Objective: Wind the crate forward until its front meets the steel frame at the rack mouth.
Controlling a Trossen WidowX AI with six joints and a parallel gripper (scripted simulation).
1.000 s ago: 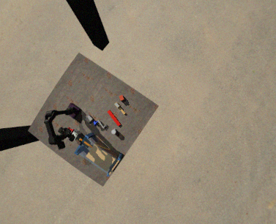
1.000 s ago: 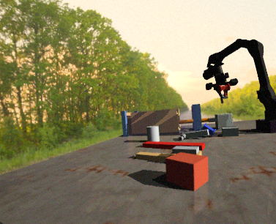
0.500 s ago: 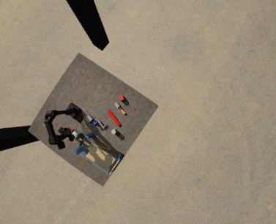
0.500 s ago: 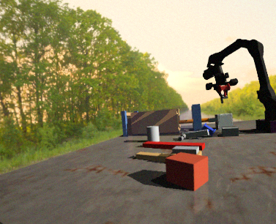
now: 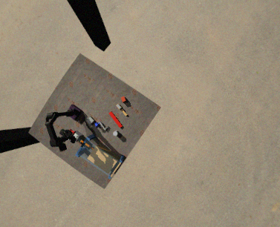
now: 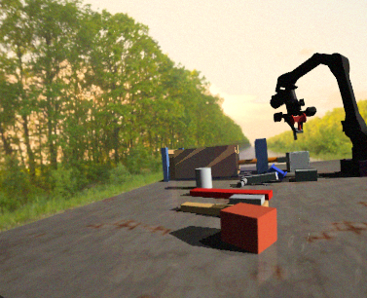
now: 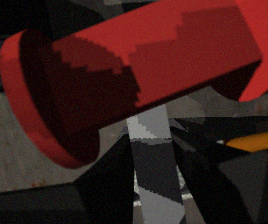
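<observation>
Right now the red knob is 4 cm above my gripper tip and 3 cm to the left of it. From my gripper tip the other things lie so: winch handle with red grip: 2 cm above, 1 cm to the right; dark block: 19 cm to the left, 16 cm below, 3 cm ahead; winch: 14 cm below, 8 cm to the right, 1 cm behind.
</observation>
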